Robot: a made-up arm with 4 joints.
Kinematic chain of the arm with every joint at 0, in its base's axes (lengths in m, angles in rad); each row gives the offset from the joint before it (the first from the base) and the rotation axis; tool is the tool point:
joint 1: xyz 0 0 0.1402 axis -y
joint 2: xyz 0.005 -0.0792 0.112 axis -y
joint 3: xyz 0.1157 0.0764 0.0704 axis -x
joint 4: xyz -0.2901 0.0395 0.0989 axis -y
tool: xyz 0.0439 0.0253 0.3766
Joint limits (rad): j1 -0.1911..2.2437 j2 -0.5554..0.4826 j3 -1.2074..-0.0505 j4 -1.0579..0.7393
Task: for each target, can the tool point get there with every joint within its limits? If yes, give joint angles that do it. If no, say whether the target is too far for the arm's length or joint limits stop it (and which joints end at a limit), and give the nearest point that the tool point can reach.
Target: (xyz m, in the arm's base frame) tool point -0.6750 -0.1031 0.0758
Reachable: yes | joints 1.4613 -0.0607 -0.3442 0.1202
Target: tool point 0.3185 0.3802 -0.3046
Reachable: no: joint limits stop it (at a limit: joint 1, joint 2, joint 3, joint 4) | nearest point 0.0777 0.0414 -0.5245 | short by 0.470 m
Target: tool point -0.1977 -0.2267 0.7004
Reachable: yes | joints 0.4827 -0.2956 -0.6413 -0.1844
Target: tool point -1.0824 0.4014 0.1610
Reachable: no: too far | nearest point -0.7325 0.0414 0.1543 | short by 0.502 m
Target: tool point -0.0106 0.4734 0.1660
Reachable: no: joint limits stop it (at a limit: joint 2, joint 3, joint 4) | nearest point -0.1648 0.0495 0.5413 | short by 0.587 m
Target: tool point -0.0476 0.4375 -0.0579
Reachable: no: joint limits stop it (at a limit: joint 1, joint 2, joint 3, joint 4) | nearest point -0.3797 0.0495 -0.1467 | short by 0.518 m
